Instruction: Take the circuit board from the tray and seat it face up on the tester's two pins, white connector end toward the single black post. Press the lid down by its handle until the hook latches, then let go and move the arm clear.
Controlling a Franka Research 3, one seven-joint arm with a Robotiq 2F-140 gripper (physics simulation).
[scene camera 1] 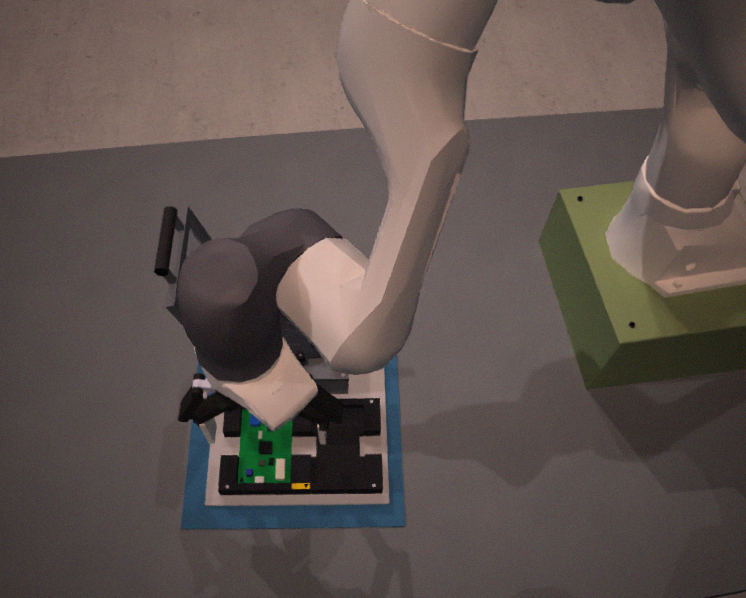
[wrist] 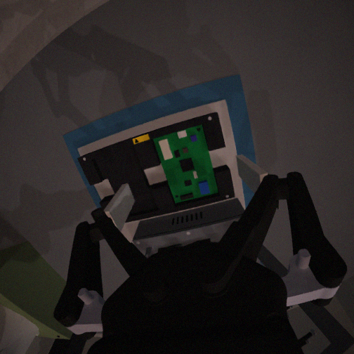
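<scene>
The green circuit board point(scene camera 1: 265, 460) point(wrist: 175, 172) lies face up in the left part of the black tray point(scene camera 1: 342, 460) point(wrist: 117, 167) in the scene view, its long white connector point(scene camera 1: 280, 468) point(wrist: 165, 149) at the end away from the tester. My gripper point(scene camera 1: 265, 431) point(wrist: 182, 179) is open and empty above the board, one finger off each long side. The tester point(scene camera 1: 330, 382) point(wrist: 187, 225) stands behind the tray, largely hidden by the arm and gripper; its pins, post and hook cannot be made out. Its lid point(scene camera 1: 176, 267) stands raised, with the black handle point(scene camera 1: 165, 241) at the far left.
The tray rests on a white base plate point(scene camera 1: 311, 499) point(wrist: 229, 145) on a blue mat point(scene camera 1: 292, 517) point(wrist: 200, 96). The green robot pedestal point(scene camera 1: 597, 267) point(wrist: 30, 280) stands at the right in the scene view. The raised lid and handle stick out left of the mat.
</scene>
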